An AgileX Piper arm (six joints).
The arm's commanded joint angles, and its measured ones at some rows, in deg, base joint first. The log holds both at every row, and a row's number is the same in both.
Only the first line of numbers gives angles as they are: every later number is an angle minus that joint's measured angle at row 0.
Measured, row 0:
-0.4 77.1 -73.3 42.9 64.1 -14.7
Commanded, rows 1 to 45:
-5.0 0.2 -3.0 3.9 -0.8 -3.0
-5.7 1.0 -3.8 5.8 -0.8 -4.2
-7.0 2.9 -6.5 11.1 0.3 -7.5
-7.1 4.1 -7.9 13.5 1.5 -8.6
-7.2 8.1 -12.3 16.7 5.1 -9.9
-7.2 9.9 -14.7 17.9 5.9 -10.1
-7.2 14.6 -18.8 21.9 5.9 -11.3
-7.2 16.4 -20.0 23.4 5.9 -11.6
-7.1 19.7 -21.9 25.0 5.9 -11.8
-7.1 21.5 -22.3 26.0 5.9 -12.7
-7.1 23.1 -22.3 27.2 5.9 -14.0
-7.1 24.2 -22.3 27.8 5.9 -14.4
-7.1 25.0 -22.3 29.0 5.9 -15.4
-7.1 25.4 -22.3 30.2 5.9 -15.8
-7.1 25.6 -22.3 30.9 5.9 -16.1
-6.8 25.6 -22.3 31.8 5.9 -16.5
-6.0 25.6 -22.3 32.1 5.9 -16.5
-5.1 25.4 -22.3 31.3 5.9 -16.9
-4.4 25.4 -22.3 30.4 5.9 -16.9
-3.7 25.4 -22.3 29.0 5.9 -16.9
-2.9 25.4 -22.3 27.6 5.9 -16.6
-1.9 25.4 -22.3 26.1 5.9 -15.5
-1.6 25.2 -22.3 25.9 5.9 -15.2
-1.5 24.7 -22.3 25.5 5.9 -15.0
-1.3 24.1 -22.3 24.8 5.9 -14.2
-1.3 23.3 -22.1 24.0 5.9 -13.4
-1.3 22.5 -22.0 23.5 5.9 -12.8
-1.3 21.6 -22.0 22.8 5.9 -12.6
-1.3 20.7 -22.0 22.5 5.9 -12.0
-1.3 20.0 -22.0 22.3 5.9 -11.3
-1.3 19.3 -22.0 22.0 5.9 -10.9
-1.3 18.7 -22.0 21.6 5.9 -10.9
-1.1 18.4 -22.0 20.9 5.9 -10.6
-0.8 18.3 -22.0 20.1 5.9 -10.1
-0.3 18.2 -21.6 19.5 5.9 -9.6
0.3 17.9 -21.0 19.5 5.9 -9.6
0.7 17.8 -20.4 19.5 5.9 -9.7
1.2 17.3 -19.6 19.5 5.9 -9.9
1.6 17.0 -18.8 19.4 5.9 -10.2
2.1 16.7 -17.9 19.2 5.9 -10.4
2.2 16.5 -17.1 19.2 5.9 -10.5
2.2 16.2 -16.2 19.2 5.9 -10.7
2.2 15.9 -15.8 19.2 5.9 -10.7
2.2 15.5 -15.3 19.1 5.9 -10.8
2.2 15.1 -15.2 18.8 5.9 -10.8
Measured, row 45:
2.1 16.8 -16.7 19.6 5.5 -10.1
